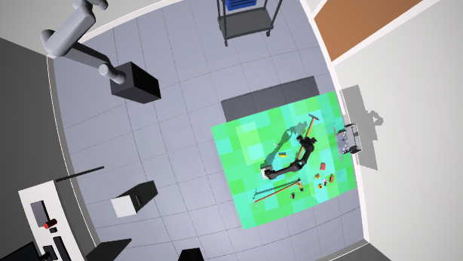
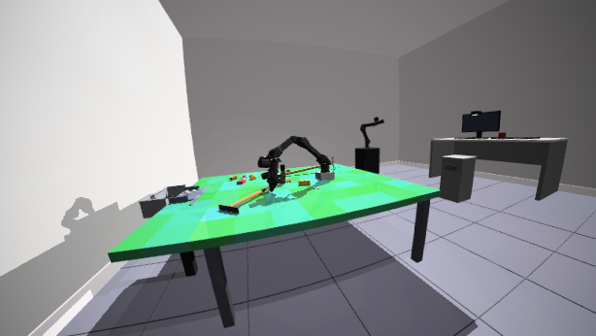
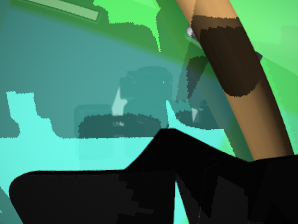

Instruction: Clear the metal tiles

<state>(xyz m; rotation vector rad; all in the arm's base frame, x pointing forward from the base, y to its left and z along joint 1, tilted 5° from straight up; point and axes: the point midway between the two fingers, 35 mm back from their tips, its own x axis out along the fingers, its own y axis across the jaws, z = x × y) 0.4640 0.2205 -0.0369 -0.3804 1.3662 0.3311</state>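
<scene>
My gripper tip is 6 cm below the long scraper, 5 cm short of it and 1 cm to the left of it. Round my gripper tip: red block 38 cm to the right, 23 cm ahead, 1 cm above; red-handled tool 27 cm to the right, 17 cm behind; yellow piece 25 cm behind, 10 cm to the right, 2 cm above.
</scene>
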